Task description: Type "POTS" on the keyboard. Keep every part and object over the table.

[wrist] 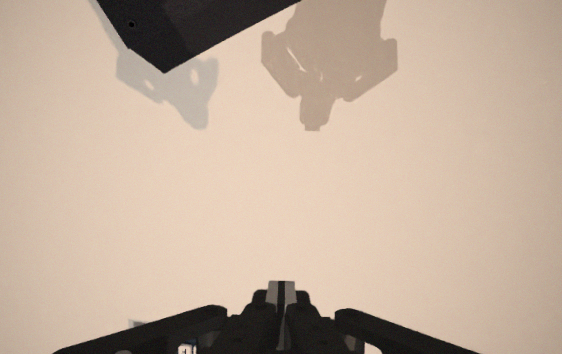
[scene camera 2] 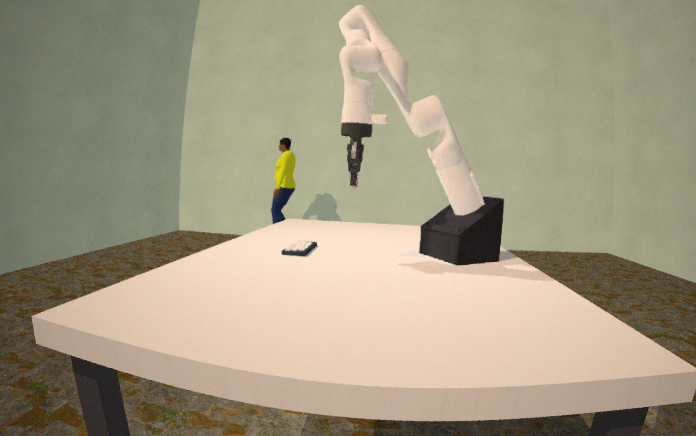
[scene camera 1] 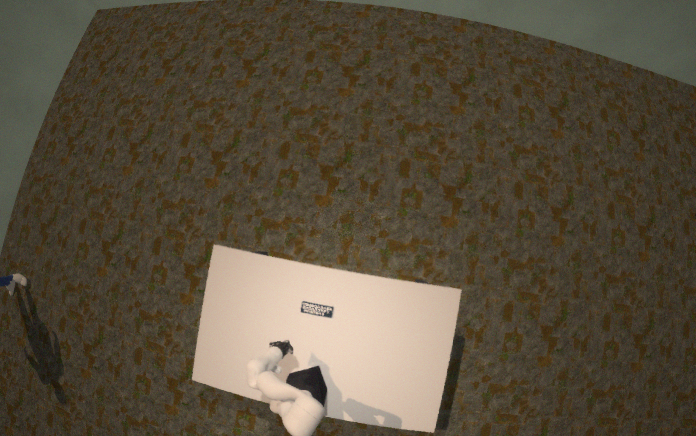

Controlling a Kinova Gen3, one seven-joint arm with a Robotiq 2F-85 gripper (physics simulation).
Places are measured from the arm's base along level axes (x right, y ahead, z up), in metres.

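Pixels of known places: gripper, fingertip midpoint: (wrist: pixel 281 298) (scene camera 2: pixel 353 187) (scene camera 1: pixel 288 341); arm's base, origin of the base link: (scene camera 2: pixel 468 206).
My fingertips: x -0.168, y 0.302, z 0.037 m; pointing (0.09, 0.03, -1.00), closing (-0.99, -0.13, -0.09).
Ahead of a thing's pixels: the offset from my fingertips to its top centre. "spot": to the spot under its first point. Level surfaces: height alone.
The small dark-blue keyboard {dx +0.081, dy +0.159, dz -0.164 m} (scene camera 1: pixel 316 309) (scene camera 2: pixel 298 249) with white keys lies flat on the white table {dz -0.181 m} (scene camera 1: pixel 390 333) (scene camera 2: pixel 359 318) (wrist: pixel 400 210). Single letters cannot be read. My gripper (scene camera 1: pixel 289 349) (scene camera 2: pixel 353 183) (wrist: pixel 281 298) is shut and empty, its fingertips together. It points straight down, high above the table. In the scene camera 1 view it is below and to the left of the keyboard, apart from it. In the wrist view a small bit of the keyboard {spot: dx +0.102, dy +0.141, dz -0.164 m} (wrist: pixel 186 349) shows through the gripper's linkage at the bottom edge; the rest is hidden.
The black robot base (scene camera 1: pixel 310 382) (scene camera 2: pixel 457 238) (wrist: pixel 170 35) stands at the table's lower edge in scene camera 1, near the gripper. Arm and gripper shadows fall on the table. A person in a yellow top (scene camera 2: pixel 285 169) stands beyond the table's far end.
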